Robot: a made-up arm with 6 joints. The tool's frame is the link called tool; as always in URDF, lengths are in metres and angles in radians. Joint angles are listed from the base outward.
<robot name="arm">
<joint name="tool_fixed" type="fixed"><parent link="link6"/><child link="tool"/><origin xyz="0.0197 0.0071 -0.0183" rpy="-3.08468 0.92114 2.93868"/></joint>
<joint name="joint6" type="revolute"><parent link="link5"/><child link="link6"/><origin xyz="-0.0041 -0.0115 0.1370" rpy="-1.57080 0.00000 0.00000"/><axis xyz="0 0 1"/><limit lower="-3.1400" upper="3.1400"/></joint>
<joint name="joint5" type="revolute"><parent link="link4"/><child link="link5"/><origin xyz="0.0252 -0.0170 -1.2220" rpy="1.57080 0.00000 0.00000"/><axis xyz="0 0 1"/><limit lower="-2.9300" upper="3.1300"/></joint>
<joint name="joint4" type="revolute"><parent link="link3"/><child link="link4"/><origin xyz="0.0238 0.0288 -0.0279" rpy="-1.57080 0.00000 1.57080"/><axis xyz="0 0 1"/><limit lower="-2.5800" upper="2.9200"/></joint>
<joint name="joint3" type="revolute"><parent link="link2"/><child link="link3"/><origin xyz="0.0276 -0.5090 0.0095" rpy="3.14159 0.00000 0.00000"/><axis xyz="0 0 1"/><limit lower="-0.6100" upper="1.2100"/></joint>
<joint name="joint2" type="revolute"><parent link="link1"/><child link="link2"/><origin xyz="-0.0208 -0.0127 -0.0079" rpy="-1.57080 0.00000 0.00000"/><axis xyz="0 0 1"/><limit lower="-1.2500" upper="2.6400"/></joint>
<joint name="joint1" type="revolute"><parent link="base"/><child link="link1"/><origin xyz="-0.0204 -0.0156 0.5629"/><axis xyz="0 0 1"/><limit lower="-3.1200" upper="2.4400"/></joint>
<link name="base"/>
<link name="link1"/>
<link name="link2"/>
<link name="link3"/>
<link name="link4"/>
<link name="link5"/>
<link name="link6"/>
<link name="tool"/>
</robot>
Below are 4 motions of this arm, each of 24 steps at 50 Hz.
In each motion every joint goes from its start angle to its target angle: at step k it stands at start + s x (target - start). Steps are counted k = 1, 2, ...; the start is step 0. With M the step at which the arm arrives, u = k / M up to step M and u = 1 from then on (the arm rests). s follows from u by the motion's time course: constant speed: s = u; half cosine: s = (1 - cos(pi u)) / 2; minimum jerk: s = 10 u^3 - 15 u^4 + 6 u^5.
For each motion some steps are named. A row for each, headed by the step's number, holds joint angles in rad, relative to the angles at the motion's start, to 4 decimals.
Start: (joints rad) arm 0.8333 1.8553 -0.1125 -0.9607 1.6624 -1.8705
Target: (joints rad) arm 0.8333 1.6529 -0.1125 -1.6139 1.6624 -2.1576
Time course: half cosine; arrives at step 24
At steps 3, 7, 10, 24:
3: 0.0000 -0.0077 0.0000 -0.0249 0.0000 -0.0109
7: 0.0000 -0.0396 0.0000 -0.1278 0.0000 -0.0562
10: 0.0000 -0.0750 0.0000 -0.2421 0.0000 -0.1064
24: 0.0000 -0.2024 0.0000 -0.6532 0.0000 -0.2871

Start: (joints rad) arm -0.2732 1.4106 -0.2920 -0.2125 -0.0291 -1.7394
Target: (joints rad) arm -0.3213 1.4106 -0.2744 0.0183 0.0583 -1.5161
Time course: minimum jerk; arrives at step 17
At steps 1, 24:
1: -0.0001 0.0000 0.0000 0.0004 0.0002 0.0004
24: -0.0481 0.0000 0.0176 0.2308 0.0874 0.2233

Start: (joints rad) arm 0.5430 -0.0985 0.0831 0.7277 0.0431 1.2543
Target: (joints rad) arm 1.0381 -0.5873 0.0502 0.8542 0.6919 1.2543
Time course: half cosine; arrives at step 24
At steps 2, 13, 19, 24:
2: 0.0084 -0.0083 -0.0006 0.0022 0.0111 0.0000
13: 0.2799 -0.2763 -0.0186 0.0715 0.3667 0.0000
19: 0.4439 -0.4383 -0.0295 0.1134 0.5818 0.0000
24: 0.4951 -0.4888 -0.0329 0.1265 0.6488 0.0000

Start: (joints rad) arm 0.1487 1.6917 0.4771 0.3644 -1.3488 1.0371
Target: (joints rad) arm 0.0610 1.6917 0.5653 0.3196 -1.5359 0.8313
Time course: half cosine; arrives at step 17
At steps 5, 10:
5: -0.0174 0.0000 0.0175 -0.0089 -0.0372 -0.0409
10: -0.0559 0.0000 0.0562 -0.0285 -0.1192 -0.1311

